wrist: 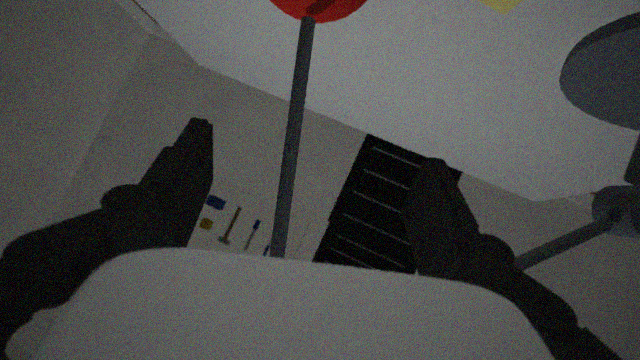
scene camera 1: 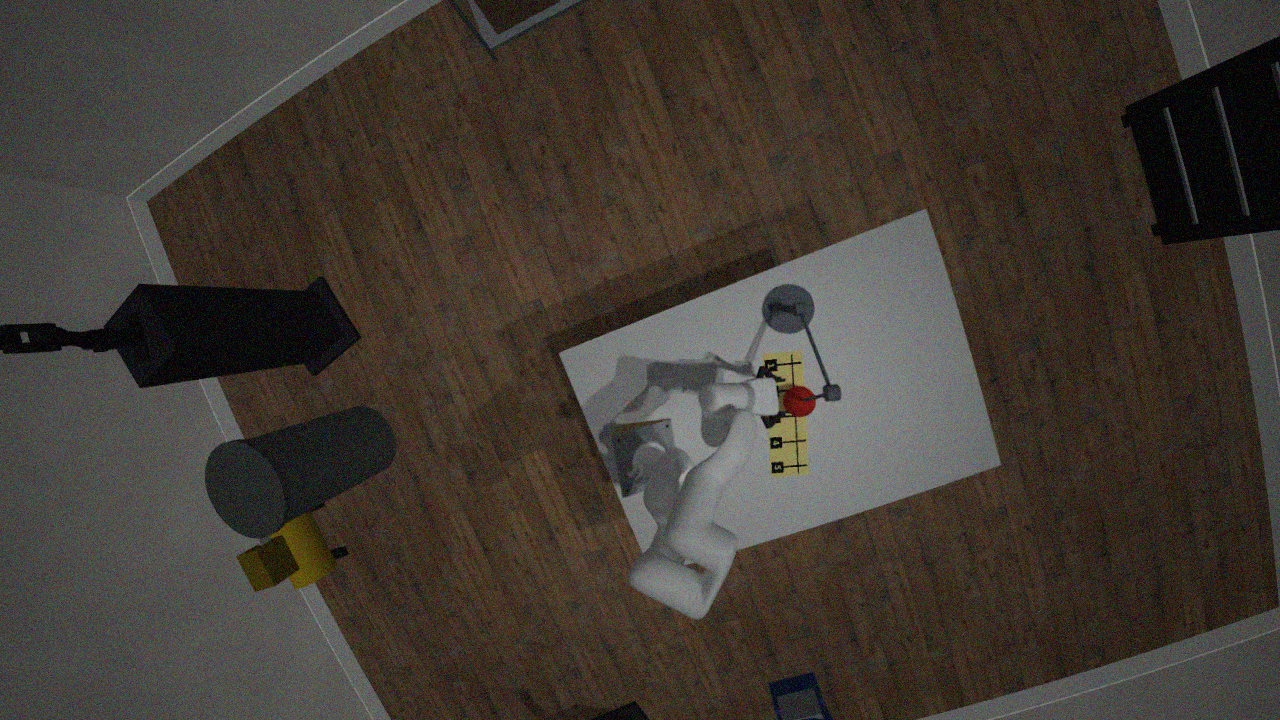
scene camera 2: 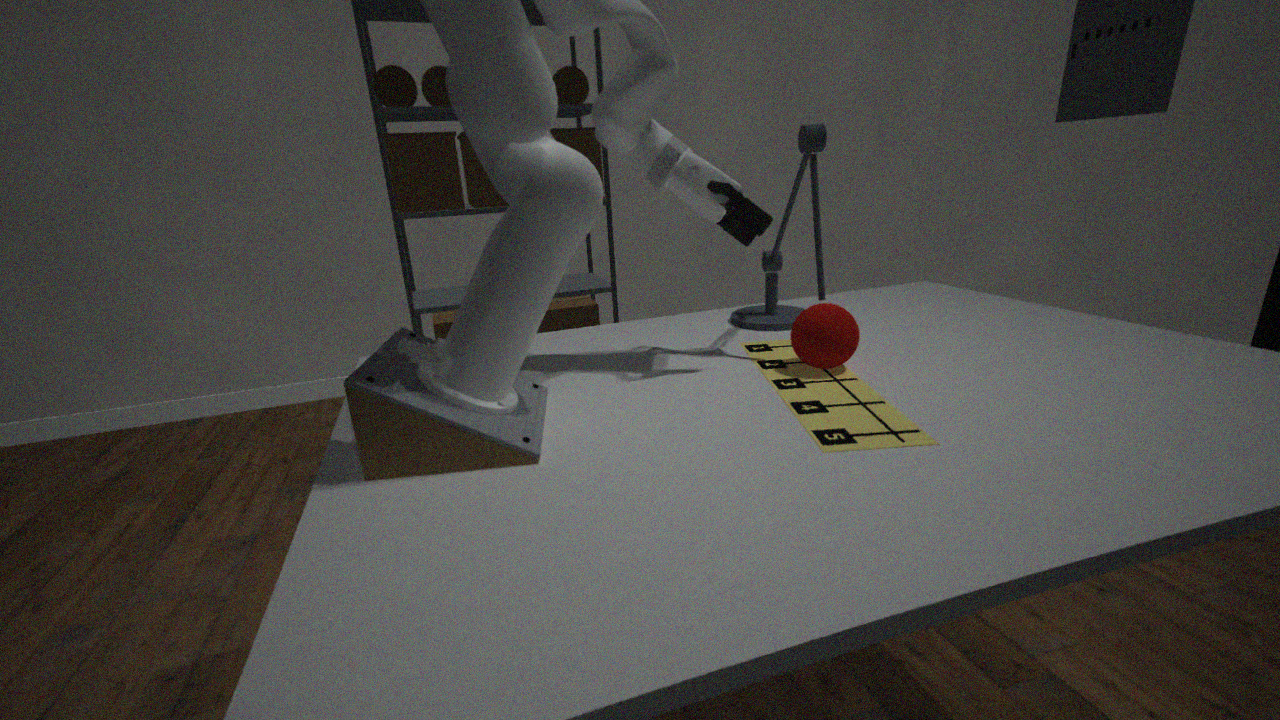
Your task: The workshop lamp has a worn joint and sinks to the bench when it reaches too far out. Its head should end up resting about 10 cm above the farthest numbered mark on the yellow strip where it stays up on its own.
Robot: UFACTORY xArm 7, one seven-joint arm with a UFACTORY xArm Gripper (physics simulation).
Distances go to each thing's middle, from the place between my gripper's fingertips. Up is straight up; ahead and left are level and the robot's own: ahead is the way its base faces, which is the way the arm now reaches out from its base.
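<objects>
Yellow strip (scene camera 1: pixel 788 451): my hand 200 mm above it, 130 mm to the left of it, 10 mm past it.
</objects>
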